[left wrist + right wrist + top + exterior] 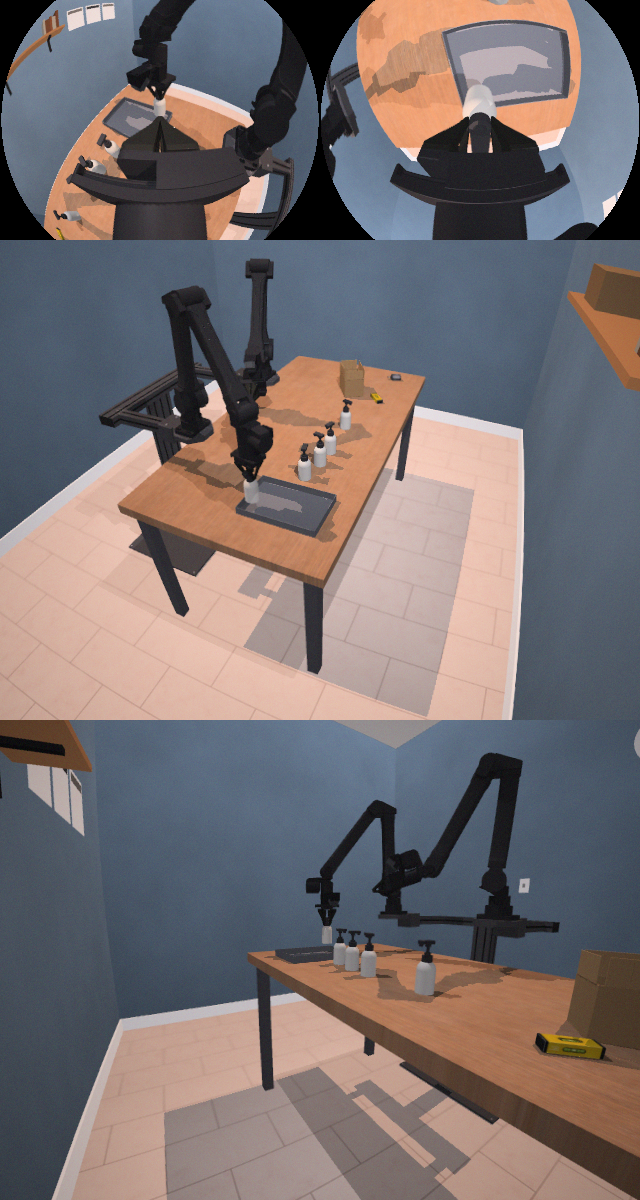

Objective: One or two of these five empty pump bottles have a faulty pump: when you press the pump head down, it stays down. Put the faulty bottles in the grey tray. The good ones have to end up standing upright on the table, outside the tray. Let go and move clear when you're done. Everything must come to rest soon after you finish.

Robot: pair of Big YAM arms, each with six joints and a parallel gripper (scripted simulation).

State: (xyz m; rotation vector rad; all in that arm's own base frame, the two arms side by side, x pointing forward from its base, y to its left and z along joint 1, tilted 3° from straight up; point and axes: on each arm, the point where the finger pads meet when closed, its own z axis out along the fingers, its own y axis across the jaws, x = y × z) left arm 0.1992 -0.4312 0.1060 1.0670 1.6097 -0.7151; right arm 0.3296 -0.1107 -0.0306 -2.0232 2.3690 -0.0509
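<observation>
My right hand is 10 cm short of the grey tray, 6 cm to the right of it and 14 cm above it. From my right hand the other things lie so: dark object (15 cm ahead, 130 cm to the left, 13 cm below); yellow spirit level (13 cm ahead, 100 cm to the left, 14 cm below).
</observation>
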